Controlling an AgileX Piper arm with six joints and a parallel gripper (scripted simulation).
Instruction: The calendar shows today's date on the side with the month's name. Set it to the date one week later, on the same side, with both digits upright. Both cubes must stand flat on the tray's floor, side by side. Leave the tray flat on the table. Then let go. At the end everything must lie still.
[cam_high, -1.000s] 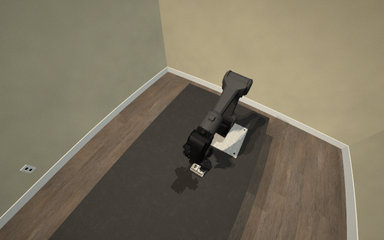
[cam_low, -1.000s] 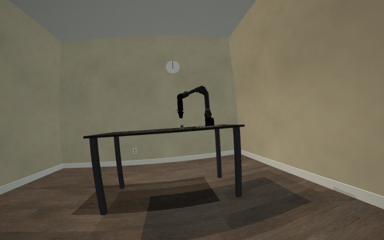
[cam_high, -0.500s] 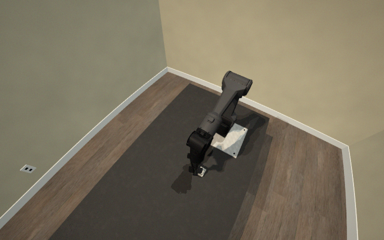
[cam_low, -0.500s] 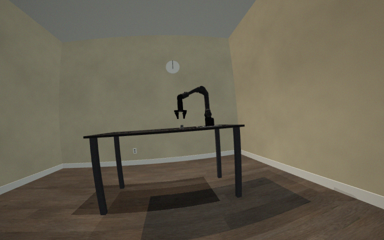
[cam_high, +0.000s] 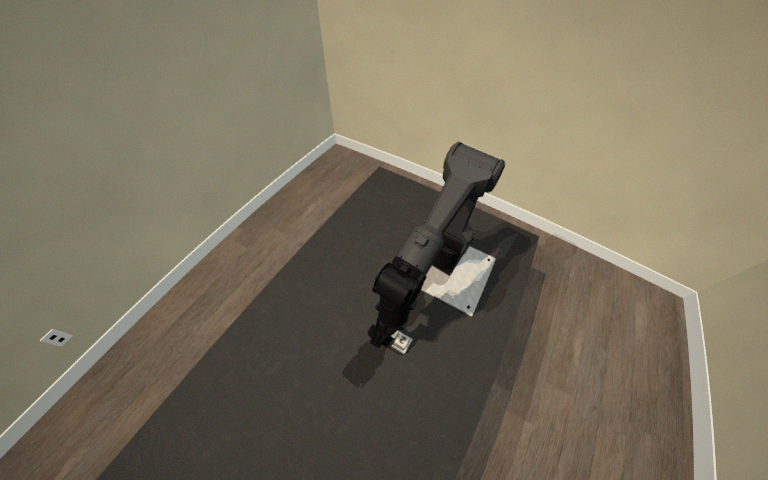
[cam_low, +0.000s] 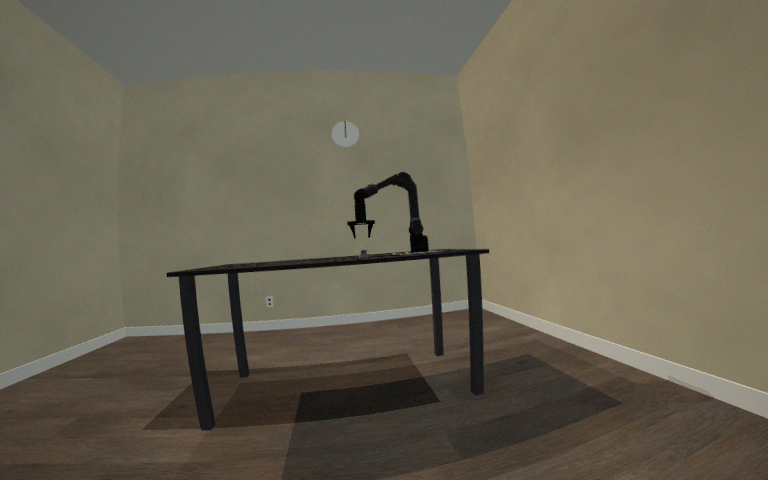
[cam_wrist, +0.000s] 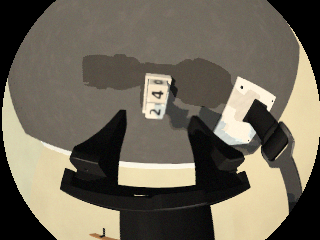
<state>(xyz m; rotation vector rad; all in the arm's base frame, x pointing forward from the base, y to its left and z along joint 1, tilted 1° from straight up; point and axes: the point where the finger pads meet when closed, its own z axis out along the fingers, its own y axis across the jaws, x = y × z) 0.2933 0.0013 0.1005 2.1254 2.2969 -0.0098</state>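
Now: hand 2 cm to the right of the white tray and 10 cm above it.
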